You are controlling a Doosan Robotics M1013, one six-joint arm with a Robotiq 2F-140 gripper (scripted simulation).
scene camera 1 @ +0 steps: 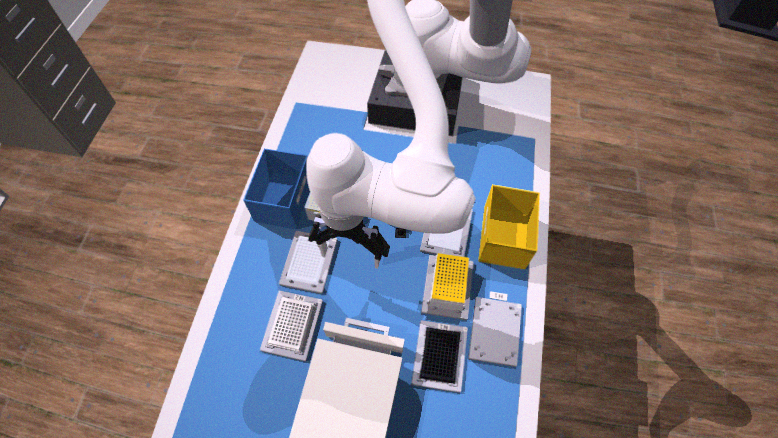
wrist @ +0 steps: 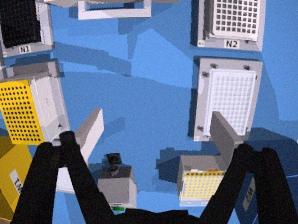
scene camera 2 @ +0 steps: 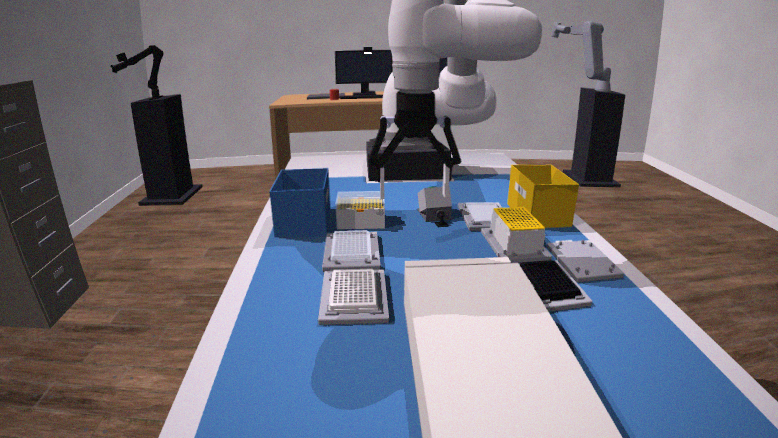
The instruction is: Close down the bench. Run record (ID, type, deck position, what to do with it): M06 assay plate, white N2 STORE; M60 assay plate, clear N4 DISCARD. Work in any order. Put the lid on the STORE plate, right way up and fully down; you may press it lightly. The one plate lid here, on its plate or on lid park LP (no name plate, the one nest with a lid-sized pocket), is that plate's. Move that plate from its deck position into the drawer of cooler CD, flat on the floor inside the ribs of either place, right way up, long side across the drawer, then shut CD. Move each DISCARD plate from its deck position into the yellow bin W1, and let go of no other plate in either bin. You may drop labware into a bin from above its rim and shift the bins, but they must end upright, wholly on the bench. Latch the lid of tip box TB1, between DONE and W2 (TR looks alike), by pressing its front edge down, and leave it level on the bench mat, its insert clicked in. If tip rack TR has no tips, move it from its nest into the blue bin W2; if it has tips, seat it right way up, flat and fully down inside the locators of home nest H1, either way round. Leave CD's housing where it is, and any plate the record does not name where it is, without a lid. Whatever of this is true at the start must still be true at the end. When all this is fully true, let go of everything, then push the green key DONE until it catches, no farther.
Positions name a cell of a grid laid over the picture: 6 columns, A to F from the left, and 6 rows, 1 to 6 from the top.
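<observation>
There's a cooler CD (scene camera 2: D5), and scene camera 1 has it too (scene camera 1: C6). I can see a tip rack TR (scene camera 2: D4), also there in scene camera 1 (scene camera 1: D4), and a black plate (scene camera 1: D6) that you'd find in scene camera 2 as well (scene camera 2: E4). I also see a blue bin W2 (scene camera 1: C3), and there's my gripper (scene camera 2: D3).
</observation>
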